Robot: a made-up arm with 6 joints. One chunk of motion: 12 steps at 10 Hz.
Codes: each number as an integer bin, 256 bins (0 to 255) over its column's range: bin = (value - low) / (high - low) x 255, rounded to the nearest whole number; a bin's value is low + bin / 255 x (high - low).
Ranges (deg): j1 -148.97..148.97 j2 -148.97..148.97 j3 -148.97..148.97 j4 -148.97..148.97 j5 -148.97..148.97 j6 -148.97..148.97
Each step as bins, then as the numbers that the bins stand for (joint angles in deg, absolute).
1 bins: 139 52 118 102 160 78
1 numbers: 13.44 -88.21 -11.10 -29.79 37.97 -57.84
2 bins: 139 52 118 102 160 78
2 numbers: 13.44 -88.21 -11.10 -29.79 37.97 -57.84
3 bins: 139 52 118 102 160 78
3 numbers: 13.44 -88.21 -11.10 -29.79 37.97 -57.84
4 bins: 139 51 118 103 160 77
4 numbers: 13.44 -89.38 -11.10 -28.63 37.97 -59.00
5 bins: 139 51 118 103 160 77
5 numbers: 13.44 -89.38 -11.10 -28.63 37.97 -59.00
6 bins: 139 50 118 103 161 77
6 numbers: 13.44 -90.55 -11.10 -28.63 39.14 -59.00
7 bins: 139 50 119 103 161 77
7 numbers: 13.44 -90.55 -9.93 -28.63 39.14 -59.00
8 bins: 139 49 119 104 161 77
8 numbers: 13.44 -91.72 -9.93 -27.46 39.14 -59.00
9 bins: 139 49 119 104 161 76
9 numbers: 13.44 -91.72 -9.93 -27.46 39.14 -60.17
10 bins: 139 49 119 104 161 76
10 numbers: 13.44 -91.72 -9.93 -27.46 39.14 -60.17
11 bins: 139 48 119 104 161 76
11 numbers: 13.44 -92.89 -9.93 -27.46 39.14 -60.17
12 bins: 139 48 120 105 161 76
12 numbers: 13.44 -92.89 -8.76 -26.29 39.14 -60.17
